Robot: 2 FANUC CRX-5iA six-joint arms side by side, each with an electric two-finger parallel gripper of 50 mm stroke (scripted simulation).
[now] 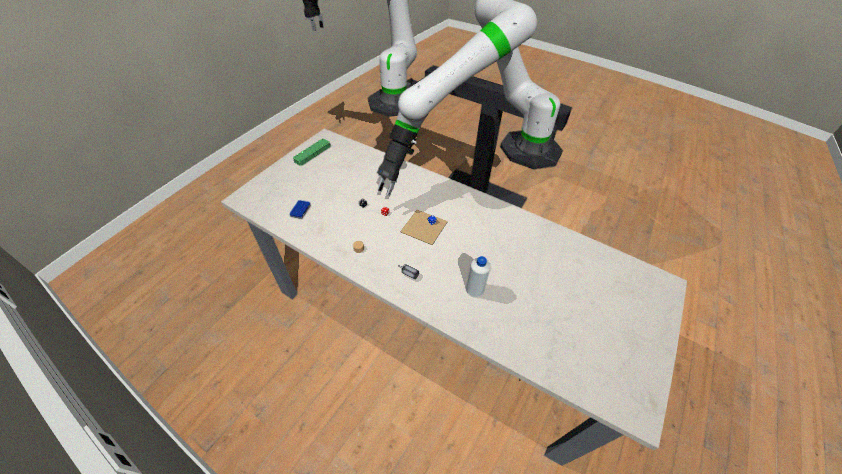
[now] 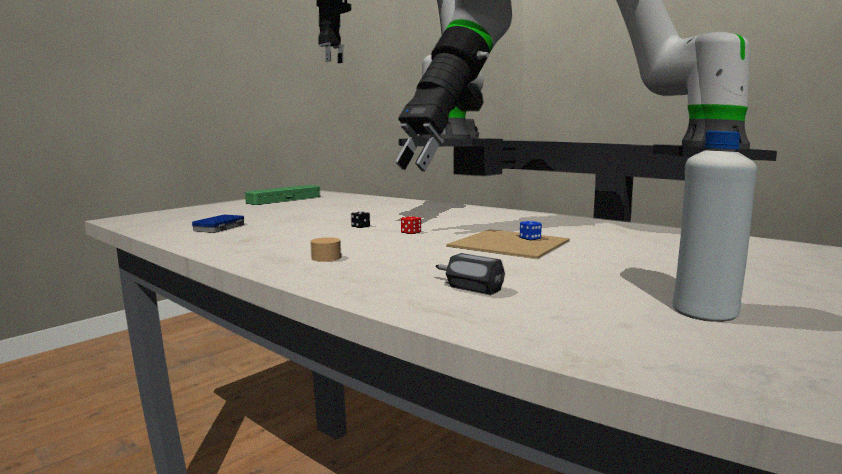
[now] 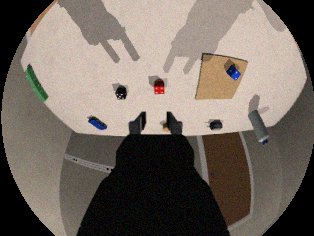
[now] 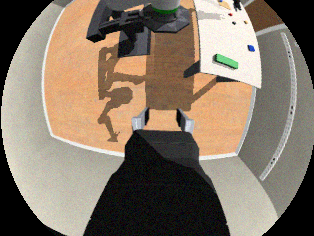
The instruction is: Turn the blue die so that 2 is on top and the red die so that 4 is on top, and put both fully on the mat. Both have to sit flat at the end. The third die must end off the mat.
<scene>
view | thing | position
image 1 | left gripper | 383, 192
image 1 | tan mat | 418, 227
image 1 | white bottle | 479, 270
</scene>
